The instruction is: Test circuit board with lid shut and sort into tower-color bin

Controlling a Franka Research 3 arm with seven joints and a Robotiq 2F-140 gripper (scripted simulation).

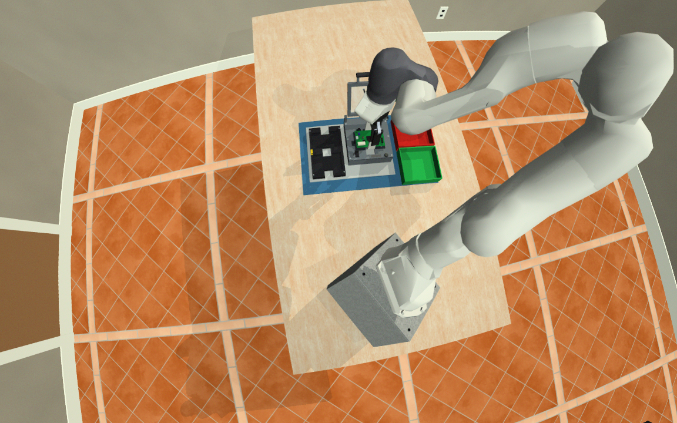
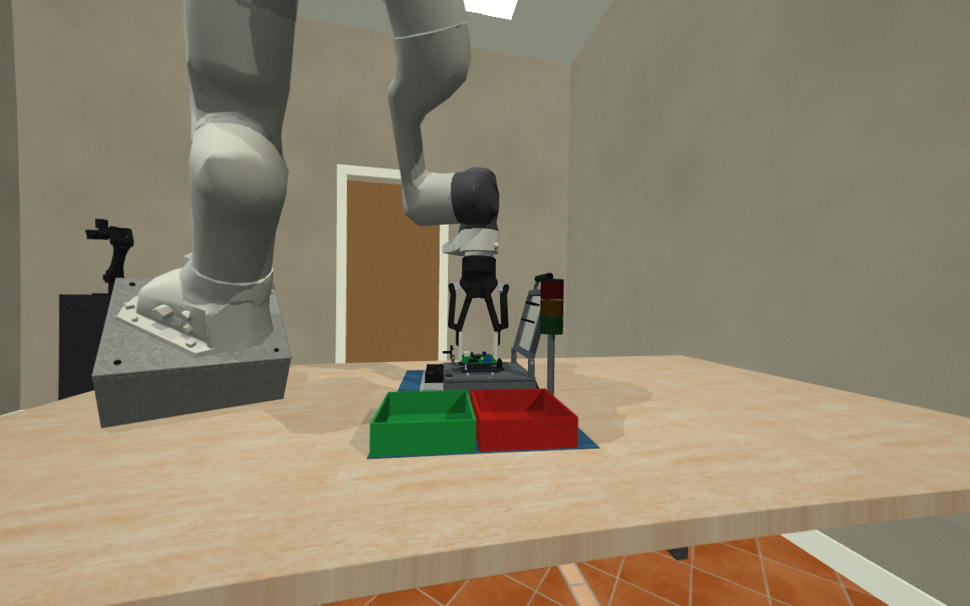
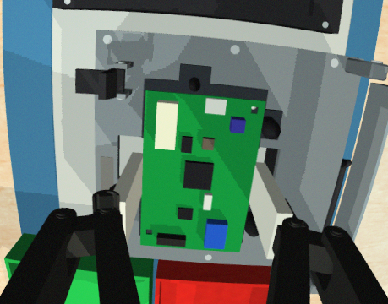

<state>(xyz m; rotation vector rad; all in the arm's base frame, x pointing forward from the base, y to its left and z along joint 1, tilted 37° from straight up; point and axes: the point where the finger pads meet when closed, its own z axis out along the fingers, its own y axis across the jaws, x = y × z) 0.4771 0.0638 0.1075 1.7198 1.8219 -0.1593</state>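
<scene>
Right now the green circuit board is 20 mm below my hand. Also, from my hand: latch hook 60 mm to the left, 60 mm behind, 20 mm below; then tester plate 40 mm below, 10 mm to the left, 10 mm ahead; then tester lid 120 mm ahead, 80 mm above, 10 mm to the right.
</scene>
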